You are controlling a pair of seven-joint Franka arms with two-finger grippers.
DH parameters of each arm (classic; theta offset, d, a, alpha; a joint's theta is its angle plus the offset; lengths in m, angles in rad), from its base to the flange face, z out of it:
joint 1: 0 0.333 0 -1.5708
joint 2: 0 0 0 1.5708
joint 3: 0 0.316 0.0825 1.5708
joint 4: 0 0 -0.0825 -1.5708
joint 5: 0 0.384 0 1.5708
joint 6: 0 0 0.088 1.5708
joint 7: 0 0.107 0 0
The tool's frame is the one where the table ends.
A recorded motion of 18 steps. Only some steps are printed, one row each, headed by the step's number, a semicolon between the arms.
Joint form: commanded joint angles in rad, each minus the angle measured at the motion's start. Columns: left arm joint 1, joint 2, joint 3, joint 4, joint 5, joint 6, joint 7; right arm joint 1, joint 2, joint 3, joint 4, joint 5, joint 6, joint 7.
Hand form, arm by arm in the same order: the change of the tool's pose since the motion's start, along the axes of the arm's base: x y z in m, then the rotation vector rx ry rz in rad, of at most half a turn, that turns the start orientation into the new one. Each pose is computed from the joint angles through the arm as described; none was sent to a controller.
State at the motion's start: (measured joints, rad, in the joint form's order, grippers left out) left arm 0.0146 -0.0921 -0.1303 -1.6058 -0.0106 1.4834 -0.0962; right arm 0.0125 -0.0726 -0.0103 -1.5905 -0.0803 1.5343 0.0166
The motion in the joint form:
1: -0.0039 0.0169 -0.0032 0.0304 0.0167 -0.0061 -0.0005; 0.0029 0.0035 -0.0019 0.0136 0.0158 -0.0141 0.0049
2: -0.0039 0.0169 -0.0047 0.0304 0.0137 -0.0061 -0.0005; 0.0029 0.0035 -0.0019 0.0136 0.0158 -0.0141 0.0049
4: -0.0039 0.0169 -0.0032 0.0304 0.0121 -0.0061 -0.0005; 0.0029 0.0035 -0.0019 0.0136 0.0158 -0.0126 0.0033
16: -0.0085 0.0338 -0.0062 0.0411 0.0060 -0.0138 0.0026; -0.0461 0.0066 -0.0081 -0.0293 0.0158 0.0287 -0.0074
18: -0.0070 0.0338 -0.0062 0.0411 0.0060 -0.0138 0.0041; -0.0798 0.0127 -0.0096 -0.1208 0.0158 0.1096 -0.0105
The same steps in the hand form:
1: 0.0046 -0.0018 0.0049 0.0137 -0.0092 -0.0058; -0.0003 0.0022 0.0031 0.0160 0.0037 -0.0040
2: 0.0044 -0.0030 0.0049 0.0109 -0.0089 -0.0075; -0.0003 0.0022 0.0031 0.0160 0.0037 -0.0040
4: 0.0045 -0.0024 0.0049 0.0092 -0.0087 -0.0061; -0.0002 0.0022 0.0033 0.0160 0.0023 -0.0023
16: 0.0085 -0.0070 0.0004 0.0026 0.0060 -0.0173; 0.0037 -0.0271 -0.0149 0.0163 0.0074 -0.0442
18: 0.0086 -0.0062 0.0004 0.0026 0.0060 -0.0173; 0.0092 -0.0459 -0.0544 0.0173 0.0242 -0.0712

